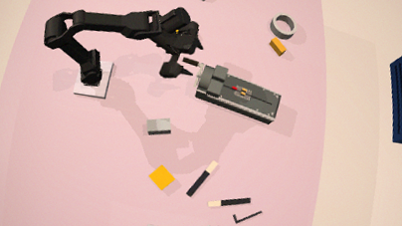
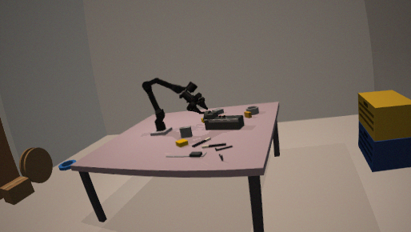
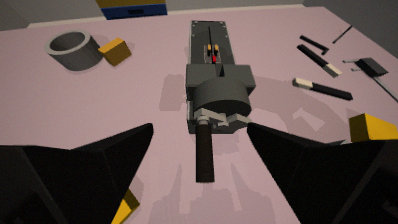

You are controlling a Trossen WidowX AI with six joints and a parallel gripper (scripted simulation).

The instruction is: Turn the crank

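My gripper tip is 2 cm past the dark crank handle and 1 cm above it. From my gripper tip the other things lie so: orange block: 29 cm ahead, 14 cm to the left, 10 cm below; then red pointer: 12 cm ahead, 6 cm to the right, 4 cm below.
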